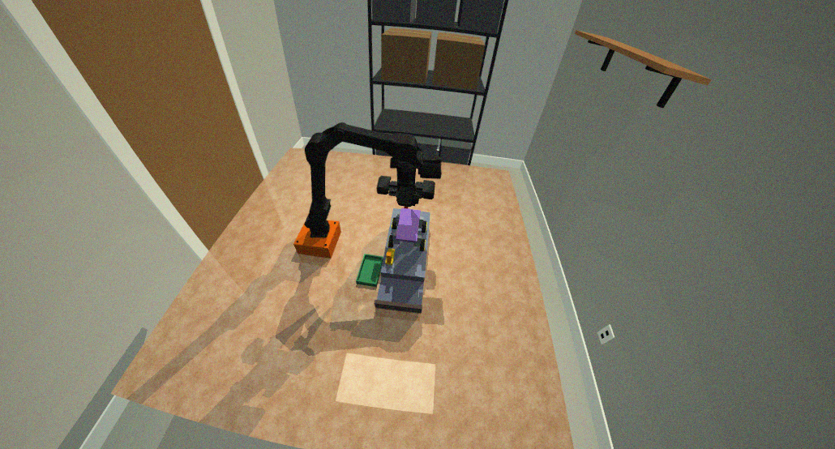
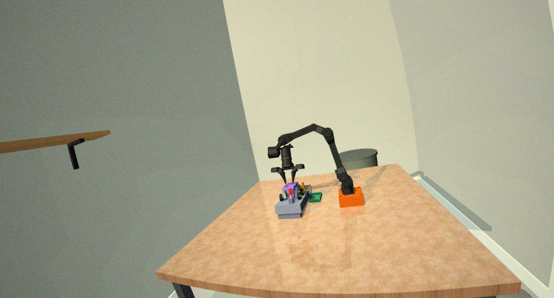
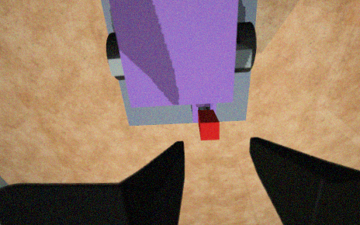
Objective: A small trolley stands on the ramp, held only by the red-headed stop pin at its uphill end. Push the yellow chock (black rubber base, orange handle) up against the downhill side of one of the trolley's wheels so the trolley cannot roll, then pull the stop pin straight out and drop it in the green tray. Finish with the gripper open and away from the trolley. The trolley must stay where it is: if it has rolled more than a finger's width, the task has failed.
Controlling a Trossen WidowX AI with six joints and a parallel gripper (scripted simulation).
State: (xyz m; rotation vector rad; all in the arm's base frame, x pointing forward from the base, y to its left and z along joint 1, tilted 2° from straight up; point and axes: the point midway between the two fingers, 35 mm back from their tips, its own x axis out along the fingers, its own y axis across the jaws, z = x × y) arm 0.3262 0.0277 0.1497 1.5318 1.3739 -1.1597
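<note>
My gripper tip is 20 mm to the right of the red-headed stop pin and 60 mm above it. From my gripper tip the other things lie so: yellow chock: 50 mm behind, 160 mm to the right, 110 mm below; purple trolley: 10 mm ahead, 70 mm to the right, 80 mm below; grey ramp: 10 mm ahead, 80 mm to the right, 140 mm below.
</note>
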